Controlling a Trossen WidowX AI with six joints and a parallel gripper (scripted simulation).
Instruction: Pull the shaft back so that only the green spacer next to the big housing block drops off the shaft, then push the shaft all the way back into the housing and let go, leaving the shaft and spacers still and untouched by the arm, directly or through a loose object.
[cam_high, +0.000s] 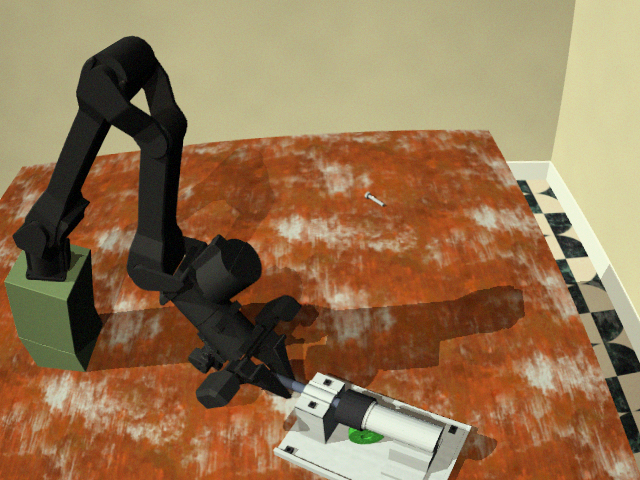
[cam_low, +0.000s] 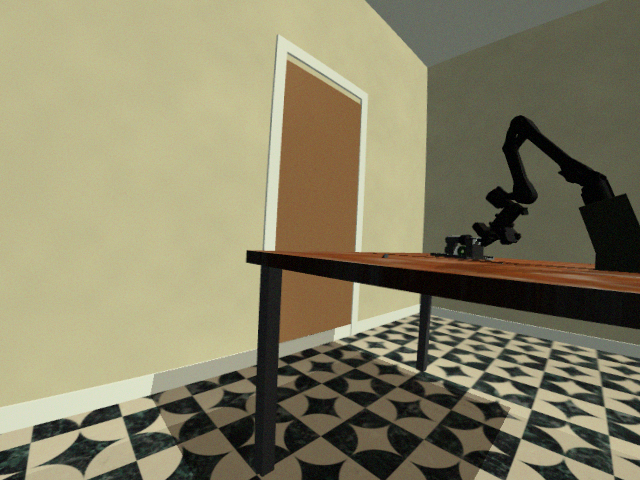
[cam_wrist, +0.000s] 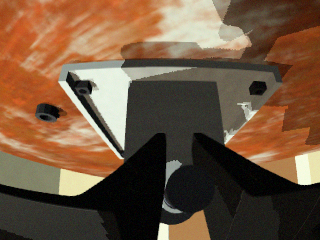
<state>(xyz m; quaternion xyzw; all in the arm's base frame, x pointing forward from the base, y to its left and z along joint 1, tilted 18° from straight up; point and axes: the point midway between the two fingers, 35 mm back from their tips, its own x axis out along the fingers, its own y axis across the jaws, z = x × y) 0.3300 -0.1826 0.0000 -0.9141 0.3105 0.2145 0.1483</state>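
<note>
My gripper is now 50 mm short of the dark shaft and 40 mm to the left of it. Round my hand: fixture (110 mm ahead, 100 mm to the right, 30 mm below); then green spacer (100 mm ahead, 90 mm to the right, 50 mm below).
</note>
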